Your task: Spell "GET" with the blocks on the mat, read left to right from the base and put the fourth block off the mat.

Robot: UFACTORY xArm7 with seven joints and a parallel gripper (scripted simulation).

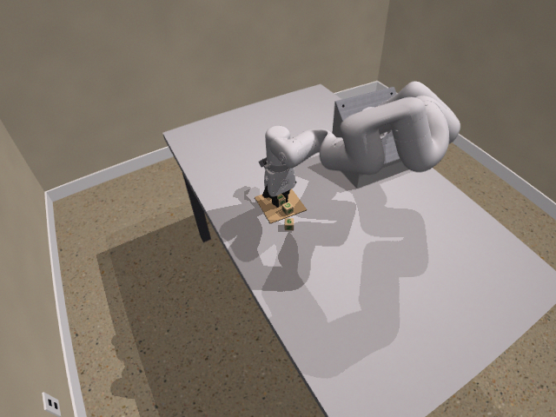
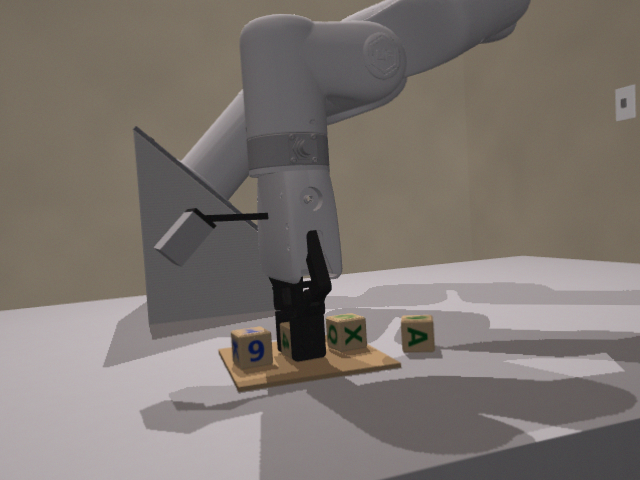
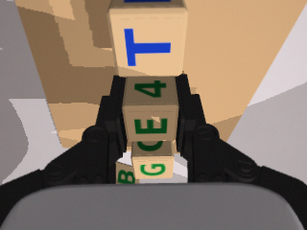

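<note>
My hand is 2 cm above the tan mat. The rest, counted from my hand: wooden block: 5 cm to the left, 1 cm below, 1 cm behind.
</note>
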